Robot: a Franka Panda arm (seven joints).
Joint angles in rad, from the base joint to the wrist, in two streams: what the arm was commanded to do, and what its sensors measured. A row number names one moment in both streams.
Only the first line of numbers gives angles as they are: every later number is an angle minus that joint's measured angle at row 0.
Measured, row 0: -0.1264, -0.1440, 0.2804, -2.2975, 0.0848, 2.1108, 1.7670
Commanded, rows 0 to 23: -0.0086, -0.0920, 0.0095, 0.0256, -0.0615, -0.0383, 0.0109; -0.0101, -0.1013, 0.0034, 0.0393, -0.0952, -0.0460, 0.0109; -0.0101, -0.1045, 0.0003, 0.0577, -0.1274, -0.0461, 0.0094; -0.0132, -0.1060, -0.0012, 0.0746, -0.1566, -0.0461, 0.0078; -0.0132, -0.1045, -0.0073, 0.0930, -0.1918, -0.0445, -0.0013; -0.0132, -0.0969, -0.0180, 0.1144, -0.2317, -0.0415, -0.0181; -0.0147, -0.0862, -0.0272, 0.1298, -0.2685, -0.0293, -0.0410; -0.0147, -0.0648, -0.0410, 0.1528, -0.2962, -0.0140, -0.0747; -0.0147, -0.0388, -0.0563, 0.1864, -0.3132, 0.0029, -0.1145; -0.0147, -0.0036, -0.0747, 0.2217, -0.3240, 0.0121, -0.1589; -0.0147, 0.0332, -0.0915, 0.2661, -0.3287, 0.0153, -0.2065; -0.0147, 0.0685, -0.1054, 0.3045, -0.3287, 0.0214, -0.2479; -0.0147, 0.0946, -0.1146, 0.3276, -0.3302, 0.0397, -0.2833; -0.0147, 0.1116, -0.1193, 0.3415, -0.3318, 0.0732, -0.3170; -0.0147, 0.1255, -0.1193, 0.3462, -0.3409, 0.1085, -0.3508; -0.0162, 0.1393, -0.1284, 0.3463, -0.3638, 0.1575, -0.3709; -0.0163, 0.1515, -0.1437, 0.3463, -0.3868, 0.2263, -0.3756; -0.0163, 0.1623, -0.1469, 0.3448, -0.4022, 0.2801, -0.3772; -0.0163, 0.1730, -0.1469, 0.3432, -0.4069, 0.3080, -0.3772; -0.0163, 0.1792, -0.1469, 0.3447, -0.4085, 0.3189, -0.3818; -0.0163, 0.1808, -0.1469, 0.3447, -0.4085, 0.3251, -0.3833; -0.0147, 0.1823, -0.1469, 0.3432, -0.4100, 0.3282, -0.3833; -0.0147, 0.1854, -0.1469, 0.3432, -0.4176, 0.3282, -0.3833; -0.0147, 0.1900, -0.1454, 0.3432, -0.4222, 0.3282, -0.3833
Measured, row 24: -0.0147, 0.1795, -0.1475, 0.3286, -0.3954, 0.3180, -0.3681
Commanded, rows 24 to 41: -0.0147, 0.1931, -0.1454, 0.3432, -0.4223, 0.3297, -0.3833; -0.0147, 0.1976, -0.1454, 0.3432, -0.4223, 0.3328, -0.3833; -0.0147, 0.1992, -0.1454, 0.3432, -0.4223, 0.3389, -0.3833; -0.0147, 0.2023, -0.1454, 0.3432, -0.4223, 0.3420, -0.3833; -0.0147, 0.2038, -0.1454, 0.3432, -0.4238, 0.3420, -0.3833; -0.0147, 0.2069, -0.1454, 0.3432, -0.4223, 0.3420, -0.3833; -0.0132, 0.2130, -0.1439, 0.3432, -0.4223, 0.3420, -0.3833; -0.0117, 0.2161, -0.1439, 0.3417, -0.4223, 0.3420, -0.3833; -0.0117, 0.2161, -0.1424, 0.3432, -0.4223, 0.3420, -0.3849; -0.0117, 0.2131, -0.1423, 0.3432, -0.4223, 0.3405, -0.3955; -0.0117, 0.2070, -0.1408, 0.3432, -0.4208, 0.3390, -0.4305; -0.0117, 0.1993, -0.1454, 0.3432, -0.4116, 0.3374, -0.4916; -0.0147, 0.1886, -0.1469, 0.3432, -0.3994, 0.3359, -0.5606; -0.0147, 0.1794, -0.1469, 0.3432, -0.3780, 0.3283, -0.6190; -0.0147, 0.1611, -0.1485, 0.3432, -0.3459, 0.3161, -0.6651; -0.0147, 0.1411, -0.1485, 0.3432, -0.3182, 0.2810, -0.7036; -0.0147, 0.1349, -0.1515, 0.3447, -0.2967, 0.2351, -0.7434; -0.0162, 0.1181, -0.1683, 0.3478, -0.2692, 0.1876, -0.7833
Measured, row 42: -0.0123, 0.1725, -0.1496, 0.3474, -0.3402, 0.2982, -0.6563
